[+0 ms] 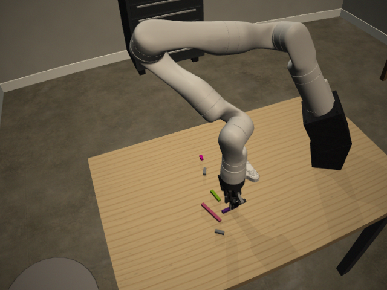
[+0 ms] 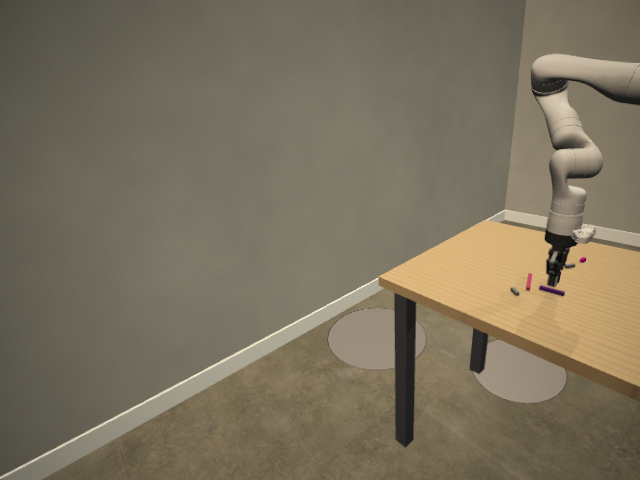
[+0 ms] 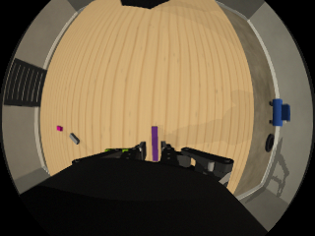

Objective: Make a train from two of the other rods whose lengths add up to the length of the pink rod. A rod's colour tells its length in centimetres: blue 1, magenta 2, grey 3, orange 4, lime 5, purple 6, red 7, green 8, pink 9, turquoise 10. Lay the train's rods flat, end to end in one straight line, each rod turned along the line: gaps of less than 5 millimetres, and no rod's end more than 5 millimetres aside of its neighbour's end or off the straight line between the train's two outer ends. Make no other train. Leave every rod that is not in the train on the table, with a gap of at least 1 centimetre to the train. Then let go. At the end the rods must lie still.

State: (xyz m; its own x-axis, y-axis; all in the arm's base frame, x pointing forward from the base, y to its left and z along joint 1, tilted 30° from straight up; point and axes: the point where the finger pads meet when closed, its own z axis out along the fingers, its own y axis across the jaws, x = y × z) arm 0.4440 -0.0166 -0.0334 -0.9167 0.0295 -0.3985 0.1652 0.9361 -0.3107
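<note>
Right now my hand is 4 cm above the purple rod. Also, from my hand: magenta rod: 7 cm behind, 24 cm to the right, 4 cm below; then lime rod: 7 cm to the right, 4 cm below; then pink rod: 6 cm ahead, 3 cm to the right, 4 cm below.
</note>
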